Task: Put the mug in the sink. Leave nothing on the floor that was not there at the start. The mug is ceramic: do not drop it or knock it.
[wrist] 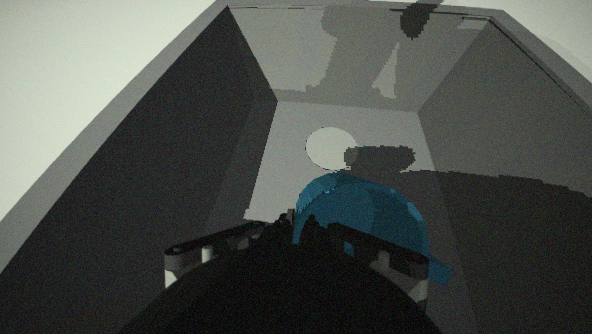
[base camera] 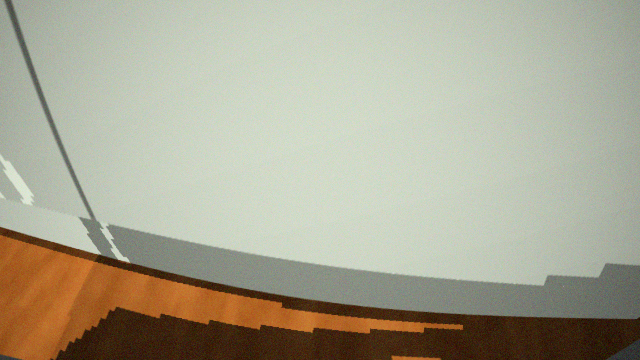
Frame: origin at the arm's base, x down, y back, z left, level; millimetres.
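Seen in the pictures: gripper, between the fingertips: (wrist: 297, 218).
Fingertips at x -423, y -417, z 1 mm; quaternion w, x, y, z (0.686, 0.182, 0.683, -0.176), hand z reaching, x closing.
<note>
A point is followed by its place in that frame.
The blue mug (wrist: 385, 210) {y -421, x -442, z -80 mm} is in the lower middle of the wrist view, with a small blue part jutting out at its lower right. My gripper (wrist: 297, 218) {y -417, x -423, z 1 mm} is shut on the mug's wall at its left side. The mug is over the grey sink (wrist: 100, 137), in front of the round pale drain (wrist: 325, 148). The sink's walls rise to the left, right and far side. The mug's underside is hidden, so I cannot tell its exact height above the sink floor. Neither mug nor sink shows in the base camera view.
Pale countertop (wrist: 55, 65) {y -547, x -514, z 257 mm} borders the sink on the left, and more shows at the upper right. Dark shadows fall across the sink's far wall, floor and right side. In the base camera view, a large pale surface (base camera: 320, 125) {y -228, x 142, z -18 mm} stands close, above orange-brown wooden floor (base camera: 40, 285) {y -261, x 396, z 276 mm}.
</note>
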